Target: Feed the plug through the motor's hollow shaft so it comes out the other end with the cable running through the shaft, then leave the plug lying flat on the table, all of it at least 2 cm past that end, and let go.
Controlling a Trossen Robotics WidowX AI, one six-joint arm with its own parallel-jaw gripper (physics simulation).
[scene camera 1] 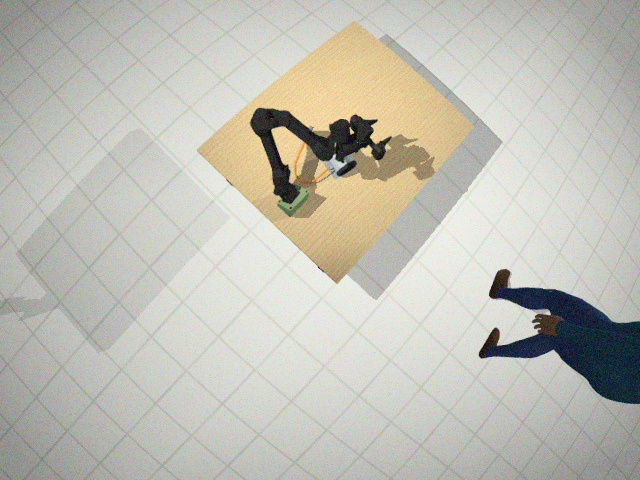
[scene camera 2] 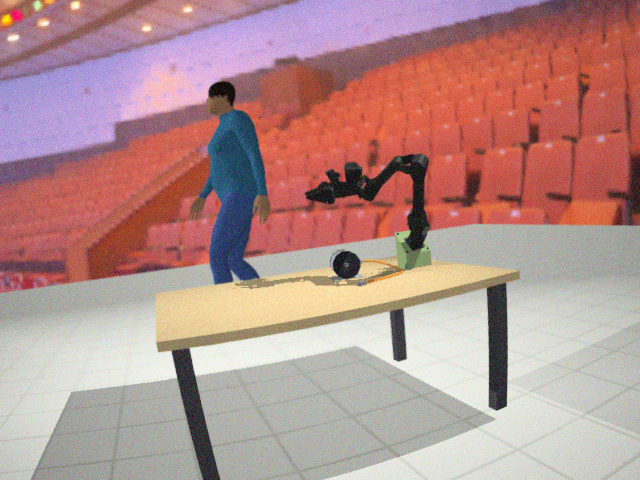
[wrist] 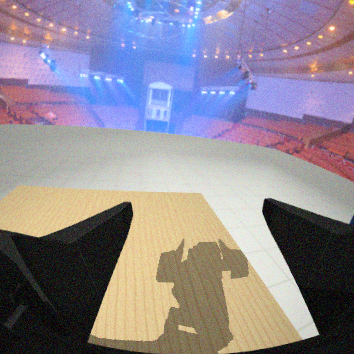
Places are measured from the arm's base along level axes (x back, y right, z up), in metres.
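Where they show: gripper, between the fingertips: [scene camera 1: 384, 128] [scene camera 2: 305, 195] [wrist: 197, 207]; arm's base, origin of its link: [scene camera 1: 290, 197] [scene camera 2: 414, 242].
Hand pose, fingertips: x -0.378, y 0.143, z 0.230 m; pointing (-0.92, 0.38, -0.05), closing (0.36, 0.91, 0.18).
Things, the pixels of their top centre, and the offset from my fingertips. "*": a spot on its surface instead. Level surfaces: height alone.
- motor, centre of its top: [scene camera 2: 344, 250] [scene camera 1: 343, 157] dy -0.072, dx +0.099, dz -0.221 m
- orange cable, a spot on its surface: [scene camera 2: 401, 270] * dy -0.198, dx +0.264, dz -0.317 m
- small grey plug, centre of its top: [scene camera 2: 362, 281] [scene camera 1: 310, 128] dy -0.288, dx +0.040, dz -0.309 m
- wooden table, height of its surface: dz -0.323 m
The motor [scene camera 1: 345, 166] [scene camera 2: 345, 264] is a black disc with a pale grey mount, standing upright on the table. The orange cable [scene camera 1: 296, 166] [scene camera 2: 401, 270] curves over the table between the motor and the arm's base. A small grey plug [scene camera 1: 311, 128] [scene camera 2: 361, 282] lies on the table at the cable's end, beside the motor and apart from it. The cable's other part reaches the motor's side; whether it enters the shaft cannot be told. My gripper [scene camera 1: 382, 130] [scene camera 2: 308, 194] [wrist: 197, 207] is open and empty, high above the table and past the motor. Motor and plug do not show in the wrist view.
The arm's green base [scene camera 1: 293, 201] [scene camera 2: 413, 256] stands near one edge of the wooden table [scene camera 1: 361, 62] [scene camera 2: 248, 312]. The arm passes above the motor. Its shadow falls across the tabletop. A person [scene camera 1: 578, 335] [scene camera 2: 232, 160] is on the floor beyond the table.
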